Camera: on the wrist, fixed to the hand. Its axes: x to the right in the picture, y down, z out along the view.
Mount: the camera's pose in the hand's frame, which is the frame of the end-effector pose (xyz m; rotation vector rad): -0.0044 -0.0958 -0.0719 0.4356 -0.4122 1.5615
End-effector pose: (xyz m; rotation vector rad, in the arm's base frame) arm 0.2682 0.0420 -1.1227 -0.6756 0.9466 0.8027
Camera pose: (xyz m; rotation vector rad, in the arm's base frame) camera 0.3152 -0.0676 -1.1351 0.7808 1.1130 1.8949
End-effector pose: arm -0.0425 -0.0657 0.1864 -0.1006 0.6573 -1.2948
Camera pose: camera -0.1612 -0.0694 0.1702 0.4305 -0.0358 0.1434
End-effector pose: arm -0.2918 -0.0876 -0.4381 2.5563 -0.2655 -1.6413
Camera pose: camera -0.2191 0.0060 -0.4205 1.1347 -2.0704 -1.2816
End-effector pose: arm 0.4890 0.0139 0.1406 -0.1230 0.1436 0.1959
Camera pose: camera 0.4948 -0.0899 0.0810 0.5007 -0.1652 1.7220
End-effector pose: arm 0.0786 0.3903 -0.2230 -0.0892 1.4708 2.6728
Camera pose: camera 0.0937 0.3803 -0.3415 -1.1762 -1.2277 -1.2907
